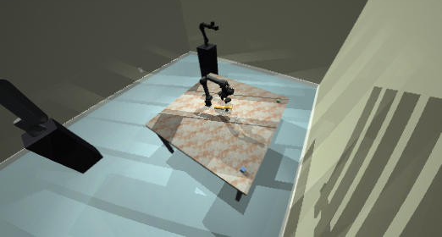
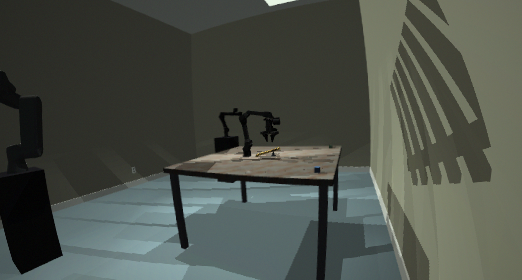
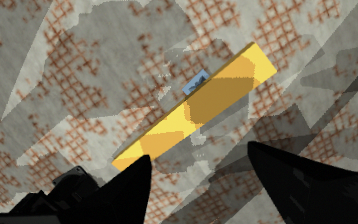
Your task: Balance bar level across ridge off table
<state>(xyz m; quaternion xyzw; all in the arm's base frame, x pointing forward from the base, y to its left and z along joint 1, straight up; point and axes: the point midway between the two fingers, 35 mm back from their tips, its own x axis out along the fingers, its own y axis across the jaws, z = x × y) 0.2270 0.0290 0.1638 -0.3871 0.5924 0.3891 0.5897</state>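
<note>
Now: the long yellow bar 90 mm below my gripper tip and 20 mm behind it. From my gripper tip the other things lie so: small green cube (510 mm ahead, 470 mm to the left, 110 mm below); small blue cube (530 mm to the right, 510 mm ahead, 110 mm below).
</note>
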